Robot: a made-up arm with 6 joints.
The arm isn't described. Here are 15 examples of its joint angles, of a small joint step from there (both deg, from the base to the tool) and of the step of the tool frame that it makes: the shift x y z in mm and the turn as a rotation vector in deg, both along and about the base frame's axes.
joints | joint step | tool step
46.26 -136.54 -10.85 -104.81 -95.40 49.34 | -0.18 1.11 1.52 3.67 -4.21 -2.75 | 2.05 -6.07 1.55 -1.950 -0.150 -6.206
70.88 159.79 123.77 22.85 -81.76 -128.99 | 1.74 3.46 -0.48 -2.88 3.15 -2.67 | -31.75 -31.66 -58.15 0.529 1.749 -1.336
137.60 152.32 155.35 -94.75 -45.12 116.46 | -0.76 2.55 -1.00 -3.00 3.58 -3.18 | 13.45 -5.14 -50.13 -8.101 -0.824 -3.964
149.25 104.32 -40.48 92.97 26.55 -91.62 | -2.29 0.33 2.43 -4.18 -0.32 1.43 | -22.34 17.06 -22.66 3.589 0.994 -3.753
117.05 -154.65 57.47 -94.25 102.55 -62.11 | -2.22 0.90 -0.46 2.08 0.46 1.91 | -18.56 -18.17 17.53 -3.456 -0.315 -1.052
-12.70 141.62 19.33 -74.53 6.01 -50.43 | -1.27 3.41 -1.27 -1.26 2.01 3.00 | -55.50 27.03 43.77 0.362 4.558 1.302
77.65 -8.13 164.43 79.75 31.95 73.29 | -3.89 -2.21 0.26 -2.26 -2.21 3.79 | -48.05 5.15 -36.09 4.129 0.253 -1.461
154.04 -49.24 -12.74 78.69 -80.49 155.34 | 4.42 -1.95 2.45 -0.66 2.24 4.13 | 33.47 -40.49 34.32 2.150 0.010 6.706
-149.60 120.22 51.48 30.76 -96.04 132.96 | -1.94 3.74 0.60 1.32 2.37 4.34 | 32.96 39.00 -28.78 -2.104 -5.057 0.618
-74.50 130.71 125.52 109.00 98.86 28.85 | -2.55 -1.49 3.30 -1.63 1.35 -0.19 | -44.50 -5.33 68.79 -3.655 -2.635 -1.404
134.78 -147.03 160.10 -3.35 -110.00 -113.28 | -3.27 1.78 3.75 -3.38 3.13 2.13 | 13.90 8.08 9.59 1.195 6.426 -5.382
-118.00 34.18 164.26 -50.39 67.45 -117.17 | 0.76 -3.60 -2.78 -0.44 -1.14 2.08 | 4.43 15.61 2.12 0.993 -1.082 0.690
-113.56 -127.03 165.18 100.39 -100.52 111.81 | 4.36 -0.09 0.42 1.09 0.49 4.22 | 22.59 -18.67 5.66 3.559 -0.951 4.552
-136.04 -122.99 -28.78 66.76 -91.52 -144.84 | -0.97 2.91 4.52 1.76 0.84 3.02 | 33.32 12.79 2.72 1.878 0.591 -2.833
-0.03 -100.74 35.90 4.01 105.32 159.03 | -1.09 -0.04 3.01 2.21 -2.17 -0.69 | -34.33 18.99 -38.80 1.449 -0.843 -3.029
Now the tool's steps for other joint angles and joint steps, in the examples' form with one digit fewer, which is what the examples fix.
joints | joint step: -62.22 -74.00 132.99 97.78 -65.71 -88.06 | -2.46 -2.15 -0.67 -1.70 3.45 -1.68
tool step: 33.9 2.8 -23.8 -2.51 -0.72 -6.79
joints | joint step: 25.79 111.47 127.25 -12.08 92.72 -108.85 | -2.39 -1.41 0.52 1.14 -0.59 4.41
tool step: -2.6 -41.4 32.4 0.47 -0.31 -6.69
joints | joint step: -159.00 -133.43 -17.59 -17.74 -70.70 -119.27 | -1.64 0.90 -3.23 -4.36 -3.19 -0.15
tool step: -53.3 -41.3 27.0 4.96 -5.82 2.01
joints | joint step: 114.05 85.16 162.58 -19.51 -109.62 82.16 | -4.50 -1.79 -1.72 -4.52 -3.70 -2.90
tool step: 25.1 6.5 2.9 -4.74 0.10 -1.37
